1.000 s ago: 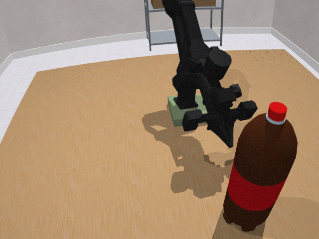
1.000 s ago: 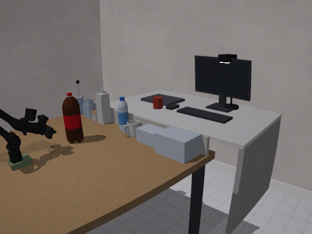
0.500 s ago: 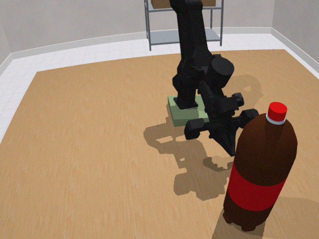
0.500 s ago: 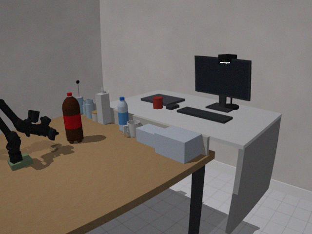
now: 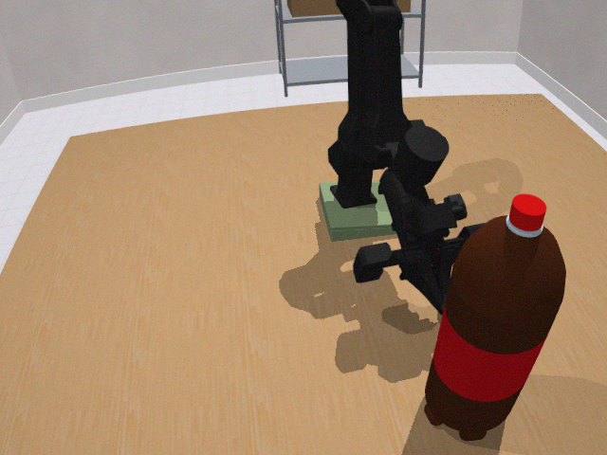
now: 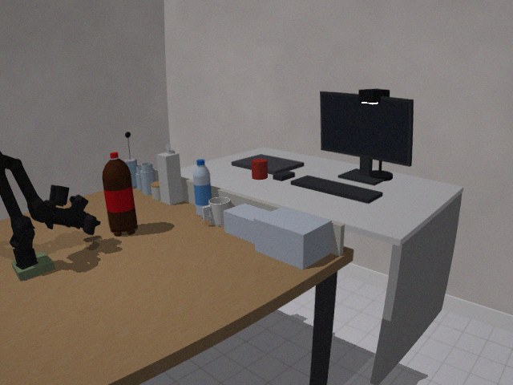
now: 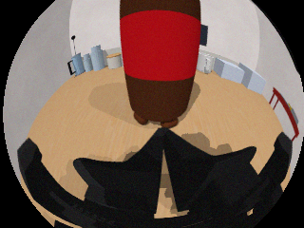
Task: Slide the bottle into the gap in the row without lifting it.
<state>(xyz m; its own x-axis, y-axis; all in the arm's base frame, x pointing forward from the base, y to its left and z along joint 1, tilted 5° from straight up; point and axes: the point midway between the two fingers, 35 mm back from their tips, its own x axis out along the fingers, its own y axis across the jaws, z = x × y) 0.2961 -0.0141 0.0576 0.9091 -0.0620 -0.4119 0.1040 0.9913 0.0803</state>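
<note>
Now: hand 130 mm short of the cola bottle, 10 mm to the left of it and 70 mm below it. From my hand the other things lie so: water bottle 430 mm ahead, 160 mm to the right, 30 mm above; jar 520 mm ahead, 260 mm to the left, 10 mm below; grey box 300 mm ahead, 630 mm to the right, 20 mm below.
</note>
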